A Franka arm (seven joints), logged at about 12 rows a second.
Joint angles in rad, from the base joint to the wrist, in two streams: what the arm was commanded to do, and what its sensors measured. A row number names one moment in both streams.
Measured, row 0: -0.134, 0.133, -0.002, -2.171, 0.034, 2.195, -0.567
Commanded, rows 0 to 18: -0.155, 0.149, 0.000, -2.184, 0.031, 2.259, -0.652; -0.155, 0.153, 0.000, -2.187, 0.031, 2.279, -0.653; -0.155, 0.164, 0.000, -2.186, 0.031, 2.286, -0.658; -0.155, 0.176, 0.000, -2.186, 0.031, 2.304, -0.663; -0.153, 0.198, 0.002, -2.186, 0.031, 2.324, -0.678; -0.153, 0.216, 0.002, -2.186, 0.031, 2.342, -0.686; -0.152, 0.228, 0.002, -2.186, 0.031, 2.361, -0.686; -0.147, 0.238, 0.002, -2.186, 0.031, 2.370, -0.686; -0.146, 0.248, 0.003, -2.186, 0.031, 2.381, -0.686; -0.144, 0.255, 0.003, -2.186, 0.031, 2.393, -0.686; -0.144, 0.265, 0.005, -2.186, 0.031, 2.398, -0.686; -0.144, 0.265, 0.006, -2.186, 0.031, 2.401, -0.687; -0.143, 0.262, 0.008, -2.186, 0.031, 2.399, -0.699; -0.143, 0.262, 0.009, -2.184, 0.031, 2.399, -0.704; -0.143, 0.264, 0.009, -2.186, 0.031, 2.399, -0.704; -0.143, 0.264, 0.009, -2.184, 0.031, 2.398, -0.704; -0.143, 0.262, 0.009, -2.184, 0.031, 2.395, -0.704; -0.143, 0.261, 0.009, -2.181, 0.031, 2.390, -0.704; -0.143, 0.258, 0.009, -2.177, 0.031, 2.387, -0.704
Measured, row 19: -0.141, 0.266, 0.008, -2.181, 0.034, 2.385, -0.686
